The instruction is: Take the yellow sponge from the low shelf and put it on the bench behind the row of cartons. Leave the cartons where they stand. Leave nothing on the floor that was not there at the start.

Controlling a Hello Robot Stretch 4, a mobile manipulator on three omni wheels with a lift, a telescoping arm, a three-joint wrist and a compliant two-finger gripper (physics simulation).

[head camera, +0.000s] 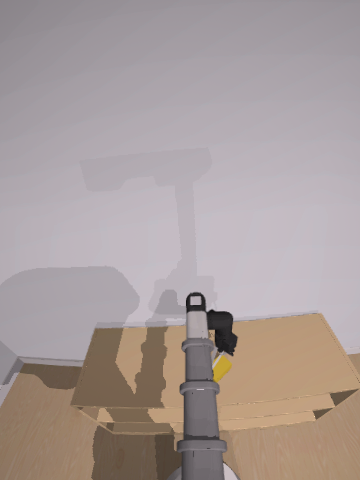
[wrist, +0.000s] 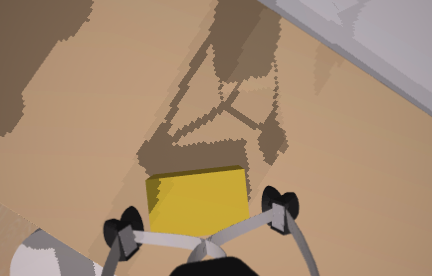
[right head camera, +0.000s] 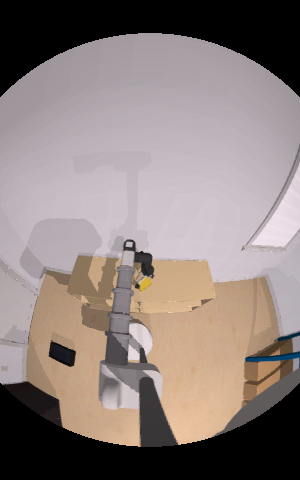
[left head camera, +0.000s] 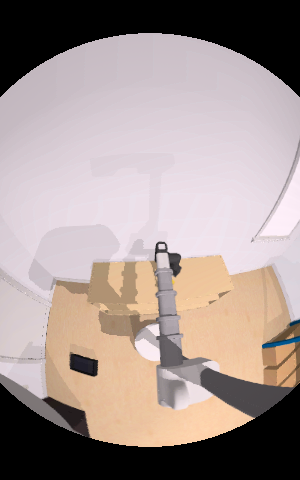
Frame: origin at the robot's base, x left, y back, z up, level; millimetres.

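Seen in the pictures: gripper, between the fingertips: (head camera: 219, 365) (wrist: 203, 211) (right head camera: 144, 281); robot's base, origin of its link: (right head camera: 132, 339) (left head camera: 154, 341).
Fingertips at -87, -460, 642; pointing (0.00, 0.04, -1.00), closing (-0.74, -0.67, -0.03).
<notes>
Pixels of each thing's top centre, then the offset from my fingertips to it, as dx, dy, dz. Level surfaces: height alone.
- yellow sponge, centre of its top: (wrist: 198, 205) (head camera: 218, 366) (right head camera: 143, 282) (left head camera: 166, 282) +6, +0, -14
- low wooden shelf, height of its surface: dz -59
- black box, centre of its top: (left head camera: 81, 365) (right head camera: 59, 354) +880, +832, -569
The yellow sponge (head camera: 223, 369) (left head camera: 173, 281) (right head camera: 145, 284) (wrist: 200, 195) lies on top of the low wooden shelf (head camera: 285, 360) (left head camera: 205, 277) (right head camera: 185, 280) (wrist: 345, 175). In the head view the arm hides part of it. My gripper (right head camera: 143, 280) (wrist: 203, 211) is open and points down over the sponge. In the wrist view one fingertip is on each side of the sponge, with a gap to the right fingertip and a small gap to the left one. The height of the fingertips above the shelf top is hard to tell. Brown cartons (left head camera: 272, 355) (right head camera: 254, 372) show at the right edge of both side head views.
A wall (head camera: 180, 225) stands directly behind the shelf. A black box (left head camera: 83, 365) (right head camera: 62, 353) lies on the floor at the left. A dark object (right head camera: 30, 407) is at the lower left. Blue bars (left head camera: 282, 343) (right head camera: 272, 357) run by the cartons.
</notes>
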